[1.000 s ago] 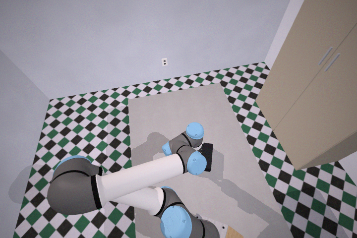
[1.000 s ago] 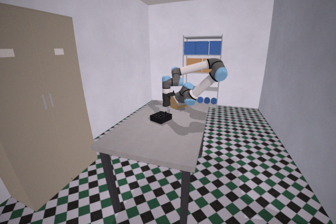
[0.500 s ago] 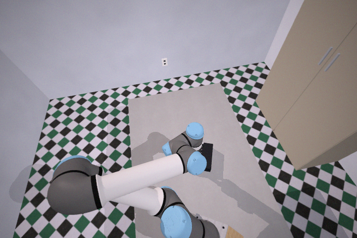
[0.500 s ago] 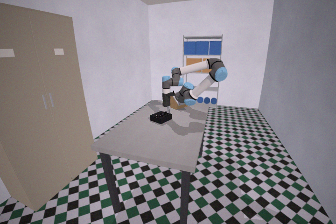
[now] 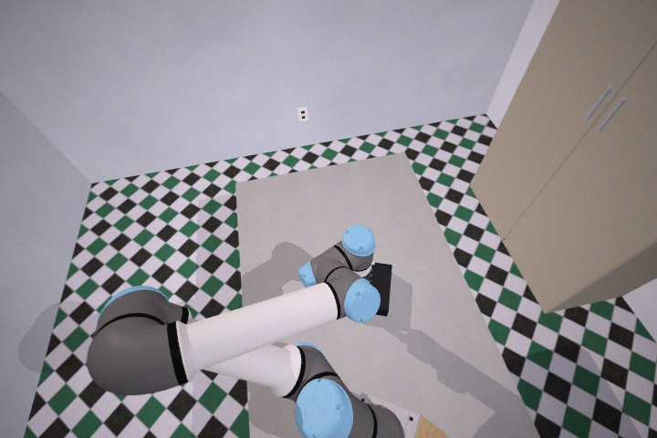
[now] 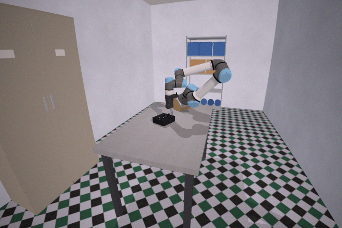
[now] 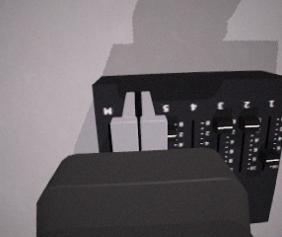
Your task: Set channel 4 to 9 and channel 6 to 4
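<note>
Right now my hand is 1 cm past the channel 6 cap, 2 cm to the left of it and 3 cm above it. Also, from my hand: channel 3 cap 5 cm ahead, 5 cm to the right, 3 cm below; master cap 5 cm behind, 4 cm to the right, 3 cm below; channel 5 cap 1 cm ahead, 3 cm to the right, 3 cm below.
</note>
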